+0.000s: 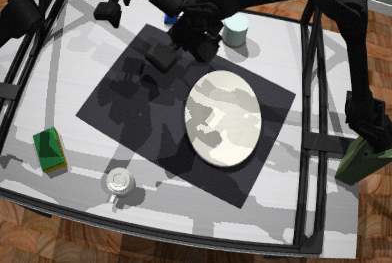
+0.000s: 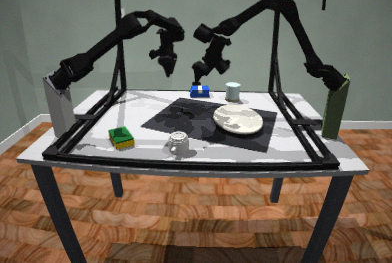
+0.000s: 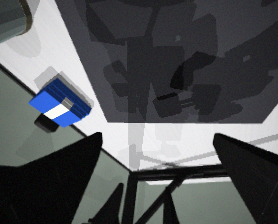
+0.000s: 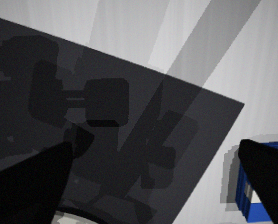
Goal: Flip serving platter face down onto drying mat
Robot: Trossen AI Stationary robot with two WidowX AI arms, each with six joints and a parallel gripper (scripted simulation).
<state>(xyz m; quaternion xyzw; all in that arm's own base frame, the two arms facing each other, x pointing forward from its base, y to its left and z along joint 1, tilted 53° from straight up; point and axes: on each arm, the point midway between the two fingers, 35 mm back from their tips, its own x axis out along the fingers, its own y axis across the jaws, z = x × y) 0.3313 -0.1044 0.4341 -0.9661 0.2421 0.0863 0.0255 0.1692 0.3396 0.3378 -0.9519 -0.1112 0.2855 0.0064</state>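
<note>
Now: left hand 10 cm short of the cream serving platter, 14 cm to the right of it and 18 cm above it. From my left hand the other things lie so: green sponge 26 cm ahead, 31 cm to the right, 17 cm below; mug 32 cm ahead, 9 cm to the right, 16 cm below; dark drying mat 6 cm ahead, 4 cm to the left, 20 cm below.
</note>
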